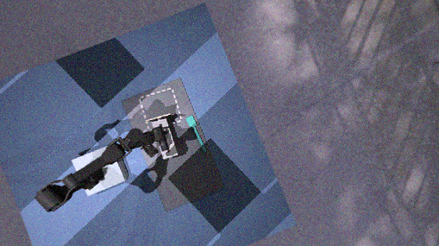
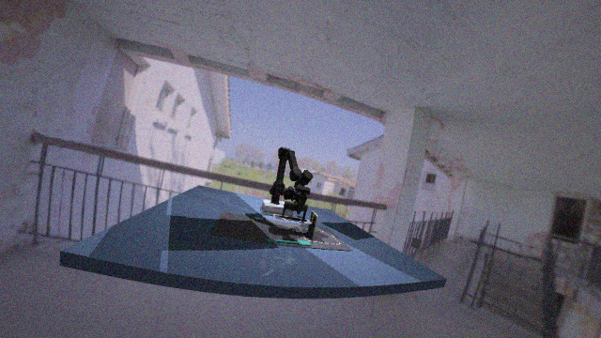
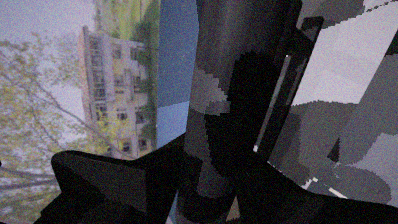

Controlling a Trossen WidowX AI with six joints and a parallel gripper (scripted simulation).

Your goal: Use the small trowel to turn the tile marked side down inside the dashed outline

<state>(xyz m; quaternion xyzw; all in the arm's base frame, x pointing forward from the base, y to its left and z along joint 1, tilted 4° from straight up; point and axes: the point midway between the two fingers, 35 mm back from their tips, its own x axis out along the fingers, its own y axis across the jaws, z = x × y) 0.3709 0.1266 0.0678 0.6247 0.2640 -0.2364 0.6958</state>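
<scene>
Now: the tile 2 cm behind my gripper tip, 8 cm to the left of it and 5 cm below it. The rest, counted from my gripper tip: grey mat (6 cm to the right, 13 cm below); teal trowel (13 cm ahead, 2 cm to the right, 11 cm below).
</scene>
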